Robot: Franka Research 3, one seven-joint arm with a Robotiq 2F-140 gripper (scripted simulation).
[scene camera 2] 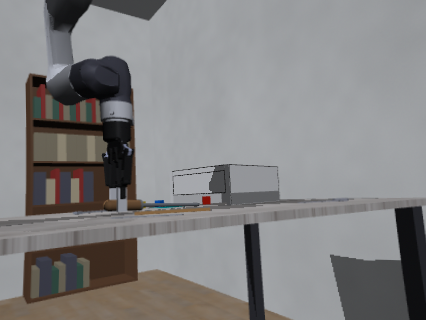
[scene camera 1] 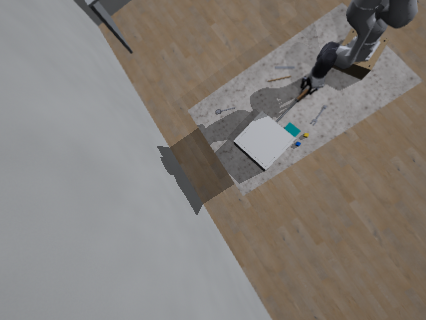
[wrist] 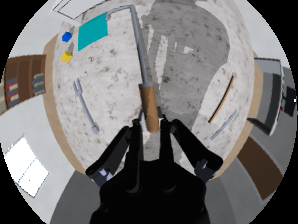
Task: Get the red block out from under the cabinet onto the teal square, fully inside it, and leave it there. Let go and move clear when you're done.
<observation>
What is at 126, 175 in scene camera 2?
My gripper.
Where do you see a hooked tool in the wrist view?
147, 93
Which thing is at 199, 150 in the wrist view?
My gripper.
</observation>
